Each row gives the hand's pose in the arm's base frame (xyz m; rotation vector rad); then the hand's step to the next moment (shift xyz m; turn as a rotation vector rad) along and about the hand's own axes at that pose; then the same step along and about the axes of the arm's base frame.
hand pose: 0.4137 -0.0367 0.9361 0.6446 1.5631 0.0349
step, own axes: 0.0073 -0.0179 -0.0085 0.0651 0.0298 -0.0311
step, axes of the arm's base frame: -0.0143 -0.0089 -0.0128 -0.0149 0.0631 -0.0435
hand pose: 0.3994 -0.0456 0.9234 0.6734 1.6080 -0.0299
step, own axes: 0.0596 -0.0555 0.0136 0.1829 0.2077 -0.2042
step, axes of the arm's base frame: -0.0117 -0.0273 -0.0770 -0.0932 0.3261 -0.0574
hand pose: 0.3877 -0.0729 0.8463 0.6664 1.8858 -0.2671
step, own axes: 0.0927 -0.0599 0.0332 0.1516 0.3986 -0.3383
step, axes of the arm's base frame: -0.0333 -0.0349 -0.1047 -0.0820 0.5359 0.0486
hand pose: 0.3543 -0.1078 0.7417 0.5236 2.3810 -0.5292
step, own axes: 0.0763 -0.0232 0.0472 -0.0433 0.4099 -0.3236
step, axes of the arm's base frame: -0.0428 -0.0249 -0.0783 0.0709 0.4929 0.1630
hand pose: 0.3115 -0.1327 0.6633 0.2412 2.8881 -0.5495
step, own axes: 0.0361 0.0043 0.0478 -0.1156 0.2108 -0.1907
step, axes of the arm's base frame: -0.0266 -0.0096 -0.0530 0.1230 0.2512 0.1263
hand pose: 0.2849 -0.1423 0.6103 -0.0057 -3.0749 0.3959
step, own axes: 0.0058 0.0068 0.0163 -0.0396 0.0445 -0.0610
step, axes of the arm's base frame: -0.0065 0.0025 -0.0172 0.0420 0.0581 0.0461
